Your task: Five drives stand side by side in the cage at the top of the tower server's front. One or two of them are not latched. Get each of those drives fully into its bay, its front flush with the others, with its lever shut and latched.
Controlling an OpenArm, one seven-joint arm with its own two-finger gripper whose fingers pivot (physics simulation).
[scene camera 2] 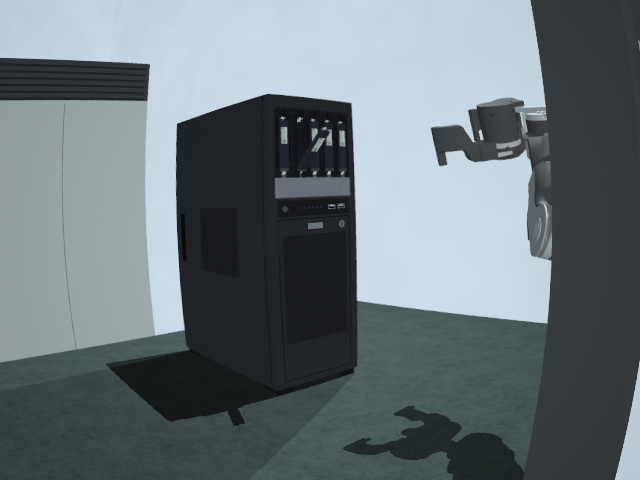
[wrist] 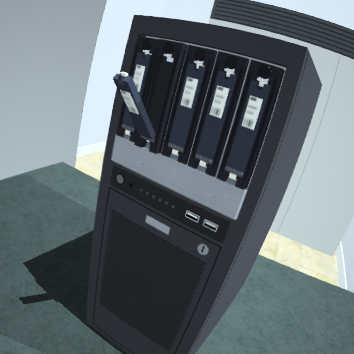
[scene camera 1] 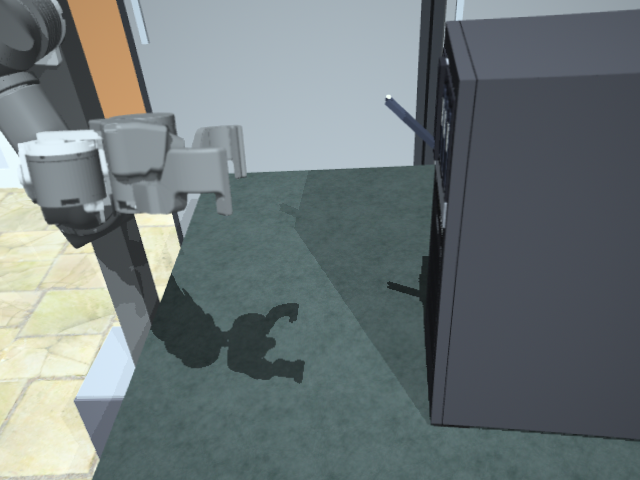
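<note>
The tower server (scene camera 1: 542, 248) (scene camera 2: 222, 180) (wrist: 280, 145) stands upright with five drives side by side at the top of its front. In the wrist view, the second drive from the left has its lever (scene camera 1: 410, 121) (scene camera 2: 316, 147) (wrist: 136, 108) swung out, hinged at the bottom and slanting up and outward. Its dark front (wrist: 164, 95) shows behind the lever; I cannot tell if it is flush. The leftmost drive (wrist: 139, 77) and the three to the right (wrist: 184, 120) (wrist: 212, 127) (wrist: 243, 135) have their levers shut. My gripper (scene camera 1: 233, 190) (scene camera 2: 455, 143) is open and empty, well in front of the tower, somewhat below the lever's tip.
The tower stands on a dark green table top (scene camera 1: 310, 413) (scene camera 2: 439, 351) (wrist: 40, 215). A silver panel (scene camera 2: 312, 188) (wrist: 175, 175) lies below the drives. A dark post (scene camera 2: 584, 232) hides part of the arm in the second scene view. A pale cabinet (scene camera 2: 103, 217) stands behind the tower.
</note>
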